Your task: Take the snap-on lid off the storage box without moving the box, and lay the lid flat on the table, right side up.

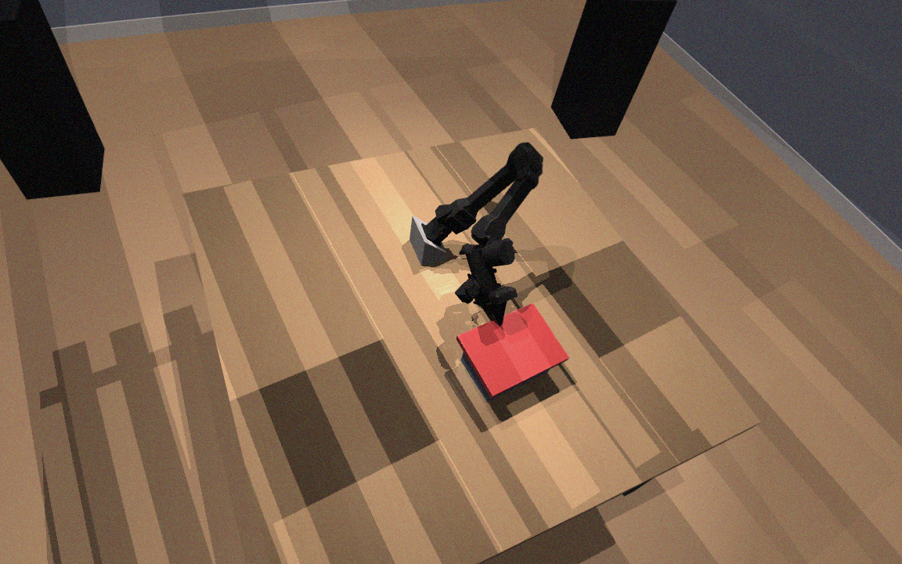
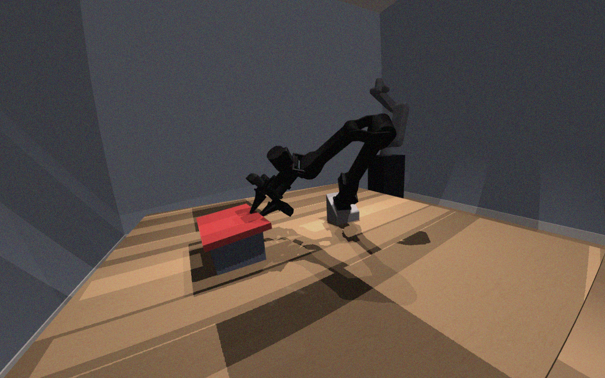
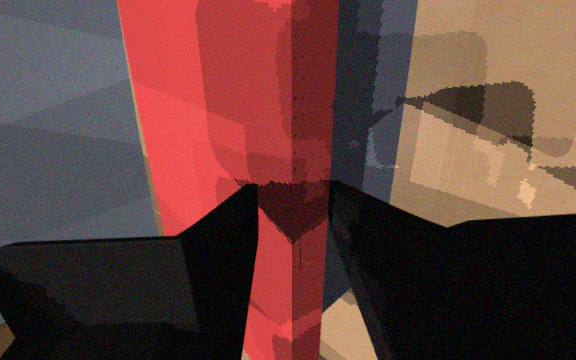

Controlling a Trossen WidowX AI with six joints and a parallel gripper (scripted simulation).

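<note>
Right now the red lid is 7 cm ahead of my gripper tip and 2 cm to the left of it. From my gripper tip the other things lie so: storage box (7 cm ahead, 5 cm below, 2 cm to the left).
</note>
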